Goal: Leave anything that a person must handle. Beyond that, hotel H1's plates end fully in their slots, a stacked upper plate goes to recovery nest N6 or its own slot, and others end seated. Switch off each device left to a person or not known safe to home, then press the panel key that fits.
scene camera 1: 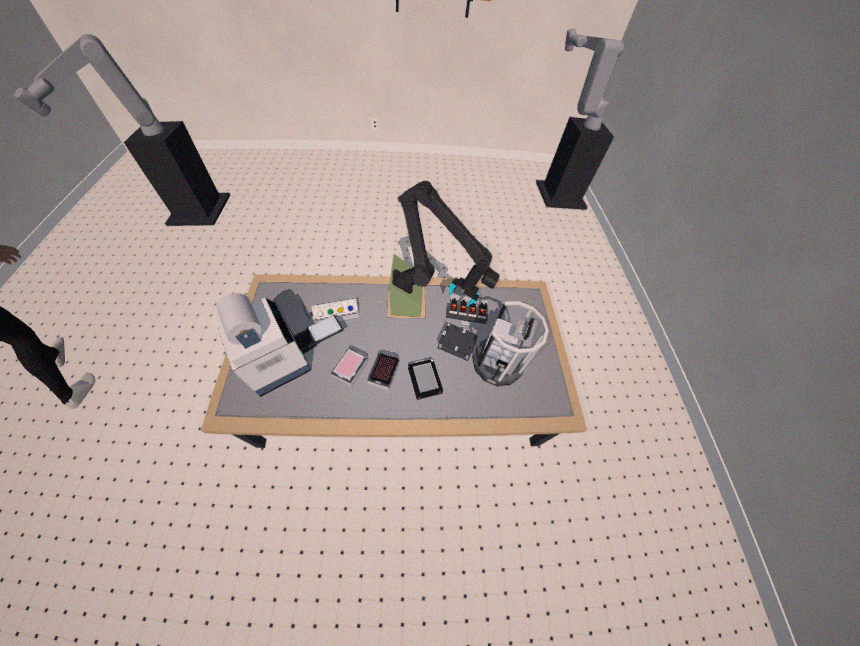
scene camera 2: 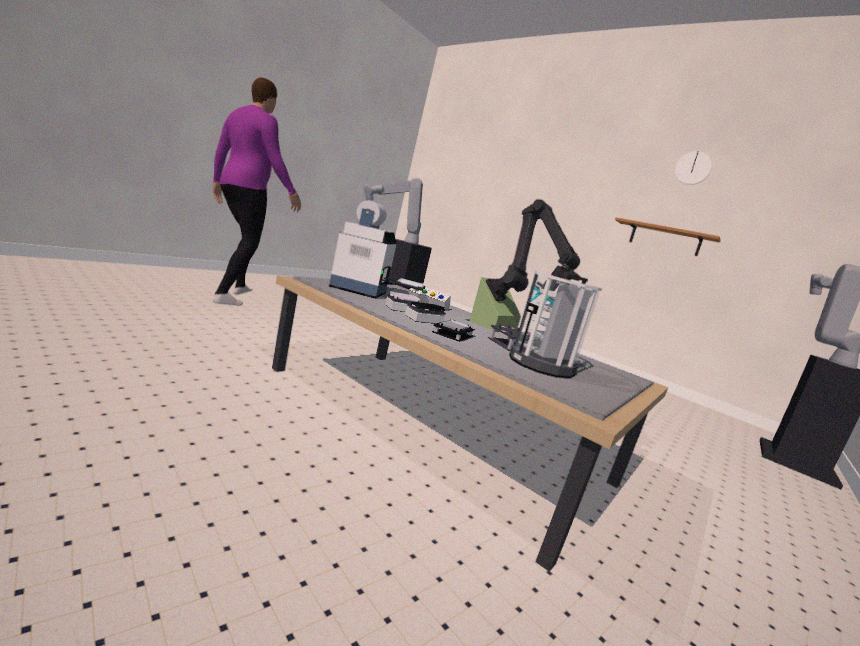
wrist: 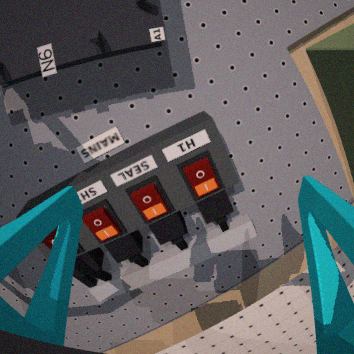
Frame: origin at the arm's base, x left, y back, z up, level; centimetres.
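Where they show: gripper, fingertip midpoint: (scene camera 1: 458, 300) (wrist: 185, 192); arm's base at its link origin: (scene camera 1: 401, 282) (scene camera 2: 494, 290).
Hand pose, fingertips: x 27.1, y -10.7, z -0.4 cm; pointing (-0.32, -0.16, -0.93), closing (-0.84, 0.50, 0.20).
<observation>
Things, the pixels of their top centre, and the offset from my fingertips. "spot": a spot on its surface instead.
- MAINS switch strip at its top centre: (wrist: 142, 244) (scene camera 1: 468, 303) dy +7.3, dx +8.1, dz -11.8 cm
- red H1 rocker at its top centre: (wrist: 203, 180) dy +5.5, dx +0.1, dz -11.8 cm
- SEAL rocker at its top centre: (wrist: 150, 205) dy +4.5, dx +5.0, dz -11.8 cm
- SH1 rocker at its top centre: (wrist: 100, 228) dy +3.6, dx +9.9, dz -11.8 cm
- Nest N6 at its top centre: (scene camera 2: 514, 328) (scene camera 1: 459, 337) dy -14.6, dx +0.5, dz -9.5 cm
- plate hotel at a spot on its surface: (scene camera 2: 543, 365) spot: dy -35.7, dx +24.9, dz -14.1 cm
- key panel at its top centre: (scene camera 1: 334, 305) (scene camera 2: 431, 289) dy +3.2, dx -60.5, dz -8.7 cm
- white device with a roll, surface spot: (scene camera 1: 264, 365) spot: dy -35.9, dx -81.1, dz +4.0 cm
- pink-topped plate at its top centre: (scene camera 1: 348, 363) (scene camera 2: 405, 295) dy -27.9, dx -50.4, dz -10.2 cm
- dark plate with red wells, top centre: (scene camera 2: 428, 303) (scene camera 1: 384, 367) dy -30.3, dx -34.4, dz -9.3 cm
- black frame at its top centre: (scene camera 2: 455, 324) (scene camera 1: 425, 376) dy -33.4, dx -16.1, dz -12.6 cm
My gripper (scene camera 1: 463, 295) (scene camera 2: 542, 297) (wrist: 185, 192) is open and empty, above the MAINS switch strip (scene camera 1: 467, 310) (wrist: 215, 129). In the wrist view the red H1 rocker (wrist: 201, 176) and SEAL rocker (wrist: 149, 201) lie between the fingers; the SH1 rocker (wrist: 101, 223) is near the left finger, which partly covers its label and a fourth rocker. Each visible rocker shows an orange I end. Nest N6 (scene camera 1: 456, 339) (wrist: 100, 22) is dark and shows no plate. The plate hotel (scene camera 2: 543, 365) stands right of it. The key panel (scene camera 1: 335, 310) has white, green, yellow and blue keys.
A white device with a roll (scene camera 1: 264, 365) (scene camera 2: 358, 265) stands at the left. A pink-topped plate (scene camera 1: 349, 364), a dark plate with red wells (scene camera 1: 383, 368) and a black frame (scene camera 1: 413, 381) lie mid-table. A green block (scene camera 1: 403, 305) stands behind. A person (scene camera 2: 246, 152) is beyond the table.
</observation>
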